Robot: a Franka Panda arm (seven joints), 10 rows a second.
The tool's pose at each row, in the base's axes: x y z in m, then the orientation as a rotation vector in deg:
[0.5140, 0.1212, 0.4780, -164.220, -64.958, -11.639]
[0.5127, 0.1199, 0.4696, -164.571, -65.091, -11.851]
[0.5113, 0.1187, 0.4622, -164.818, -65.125, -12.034]
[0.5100, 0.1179, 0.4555, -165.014, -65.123, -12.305]
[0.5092, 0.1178, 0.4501, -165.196, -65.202, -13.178]
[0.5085, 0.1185, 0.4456, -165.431, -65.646, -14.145]
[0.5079, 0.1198, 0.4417, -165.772, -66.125, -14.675]
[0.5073, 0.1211, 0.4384, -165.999, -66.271, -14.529]
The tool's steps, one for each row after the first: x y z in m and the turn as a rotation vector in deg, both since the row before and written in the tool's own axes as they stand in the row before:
[-0.0030, 0.0001, 0.0081, -0.405, -0.030, -0.025]
[-0.0029, -0.0001, 0.0071, -0.278, 0.007, 0.019]
[-0.0024, -0.0004, 0.0064, -0.250, 0.081, 0.031]
[-0.0014, -0.0006, 0.0052, -0.443, 0.418, -0.033]
[-0.0007, -0.0011, 0.0044, -0.626, 0.395, -0.253]
[-0.0002, -0.0015, 0.0039, -0.595, 0.098, -0.250]
[-0.0001, -0.0015, 0.0033, -0.191, -0.192, -0.053]

